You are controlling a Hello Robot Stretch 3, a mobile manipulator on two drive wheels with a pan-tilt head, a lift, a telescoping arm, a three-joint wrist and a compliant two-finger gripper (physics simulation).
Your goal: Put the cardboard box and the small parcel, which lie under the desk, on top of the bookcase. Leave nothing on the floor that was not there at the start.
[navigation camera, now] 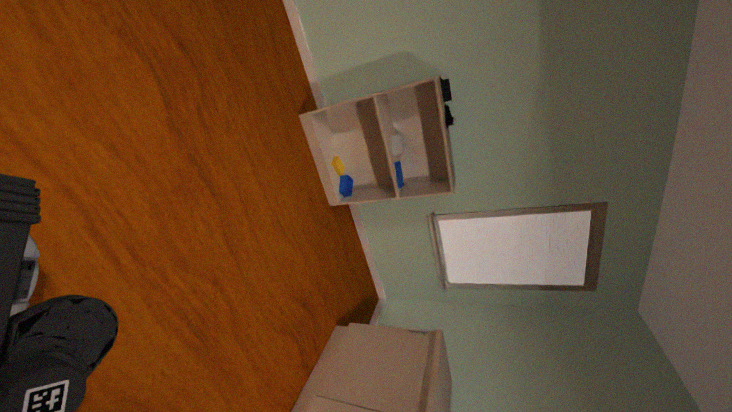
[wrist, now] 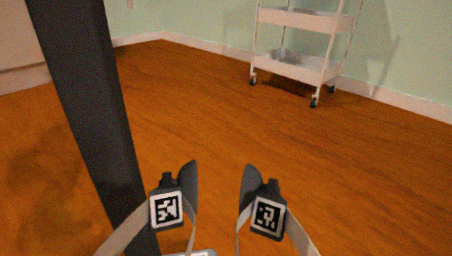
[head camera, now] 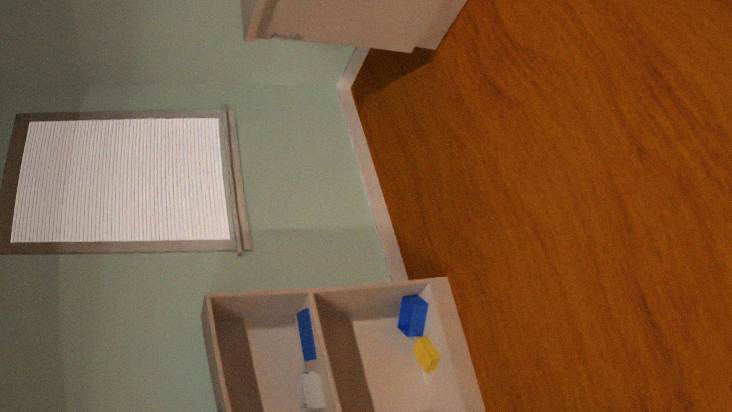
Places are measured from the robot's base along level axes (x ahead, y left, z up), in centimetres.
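Pixels of known places: gripper, fingertip midpoint: (wrist: 220, 180).
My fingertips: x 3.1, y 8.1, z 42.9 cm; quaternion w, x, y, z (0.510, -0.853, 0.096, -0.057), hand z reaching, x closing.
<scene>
Behind a point stands the place of what it marks.
The bookcase (head camera: 457, 337) {z 3.9, x -177.1, y -77.8 cm} (navigation camera: 320, 158) {z 6.7, x -168.5, y -88.8 cm} stands against the green wall, at the bottom of the head view and upper middle of the navigation view; both views are turned sideways. Two small black objects (navigation camera: 446, 90) {z 109.1, x -165.8, y -120.0 cm} (navigation camera: 449, 115) {z 108.9, x -174.7, y -106.0 cm} are on its top. Its shelves hold a blue block (head camera: 412, 316) {z 17.2, x -194.1, y -71.1 cm} (navigation camera: 346, 185) {z 17.2, x -194.1, y -71.5 cm}, a yellow block (head camera: 426, 354) {z 14.6, x -184.0, y -86.5 cm} (navigation camera: 338, 165) {z 14.6, x -184.2, y -87.0 cm}, a flat blue item (head camera: 306, 335) {z 65.2, x -194.2, y -74.6 cm} (navigation camera: 399, 174) {z 65.3, x -194.6, y -74.9 cm} and a white item (head camera: 312, 389) {z 68.2, x -179.5, y -92.9 cm} (navigation camera: 396, 144) {z 68.3, x -179.1, y -93.7 cm}. My gripper (wrist: 220, 180) {z 42.9, x 3.1, y 8.1 cm} is open and empty above the wood floor. The cardboard box, the small parcel and the desk do not show.
A pale cabinet (head camera: 353, 23) {z 48.1, x -197.1, y 51.2 cm} (navigation camera: 379, 358) {z 50.4, x -185.7, y 60.0 cm} stands near the room corner, beyond the window (head camera: 122, 179) {z 140.9, x -268.5, y -16.5 cm} (navigation camera: 514, 248) {z 147.4, x -267.5, y -17.6 cm}. In the wrist view a white trolley (wrist: 295, 20) {z 42.9, x 58.7, y 108.2 cm} stands by the wall, and a dark post (wrist: 87, 100) crosses the left side.
</scene>
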